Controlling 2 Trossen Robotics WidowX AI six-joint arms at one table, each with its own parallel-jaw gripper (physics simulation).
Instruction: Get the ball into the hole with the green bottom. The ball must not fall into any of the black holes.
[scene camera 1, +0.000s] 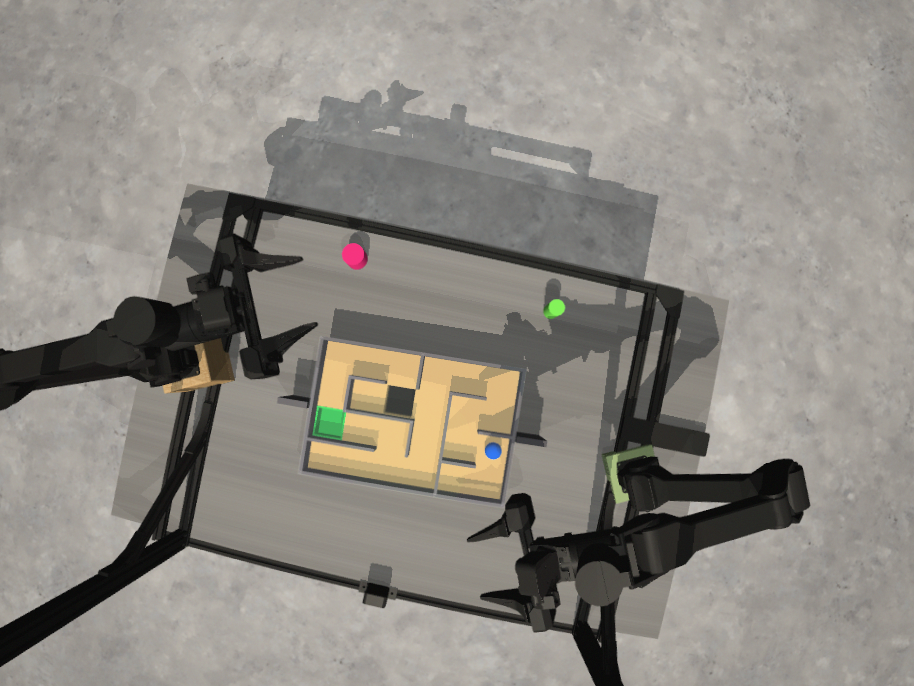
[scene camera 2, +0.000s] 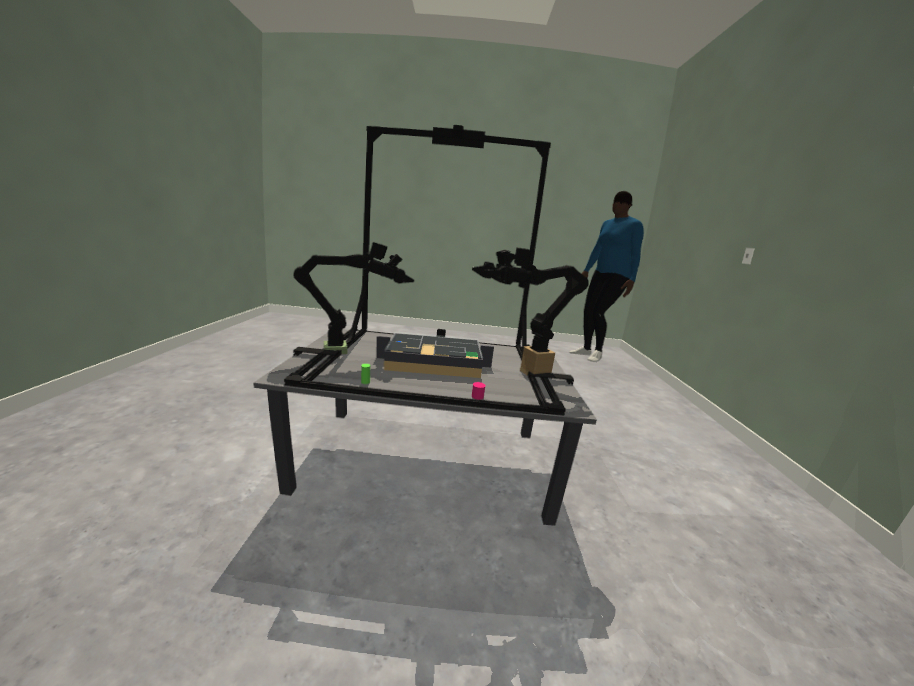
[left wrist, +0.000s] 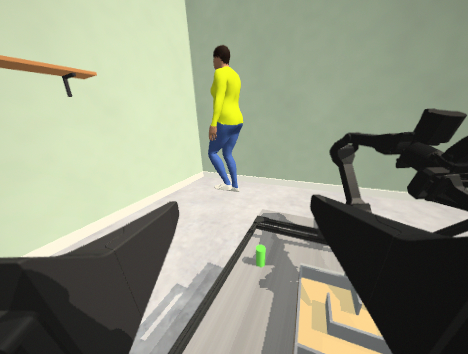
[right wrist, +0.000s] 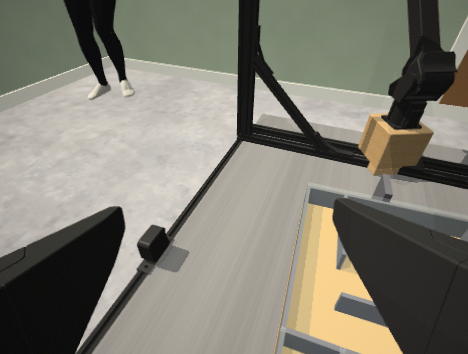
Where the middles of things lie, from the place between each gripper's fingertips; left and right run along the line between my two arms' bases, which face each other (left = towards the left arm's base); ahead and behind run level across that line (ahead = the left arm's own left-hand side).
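My right hand is 290 mm above the tan maze board (scene camera 1: 400, 420), and it is also 150 mm to the right of the board and 160 mm short of it.
My left hand is 39 cm above the board, while being 15 cm to the left of it and 17 cm past it.
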